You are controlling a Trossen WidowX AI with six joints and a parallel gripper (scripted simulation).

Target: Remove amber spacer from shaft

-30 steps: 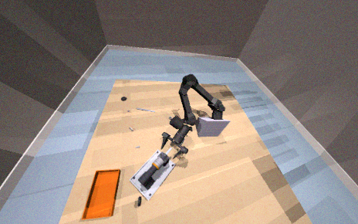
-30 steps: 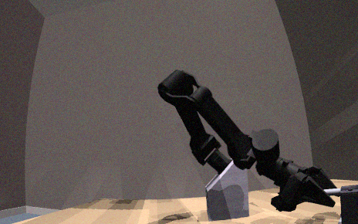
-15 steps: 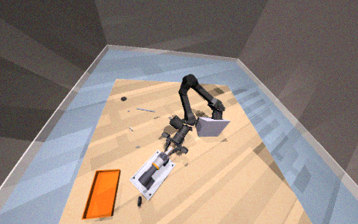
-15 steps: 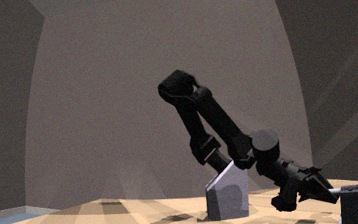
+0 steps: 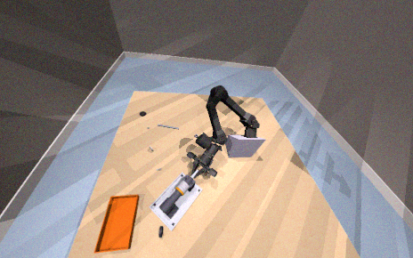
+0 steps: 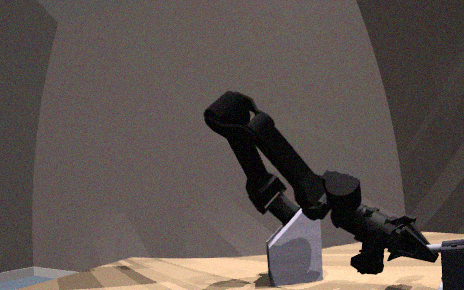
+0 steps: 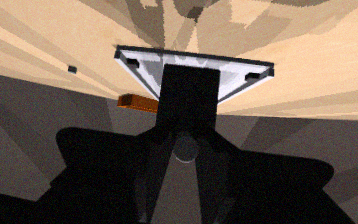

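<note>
My gripper tip is 4 cm short of the grey shaft, 4 cm to the right of it and 2 cm below it. The rest, counted from my gripper tip: orange tray: 32 cm ahead, 16 cm to the left, 5 cm below.
</note>
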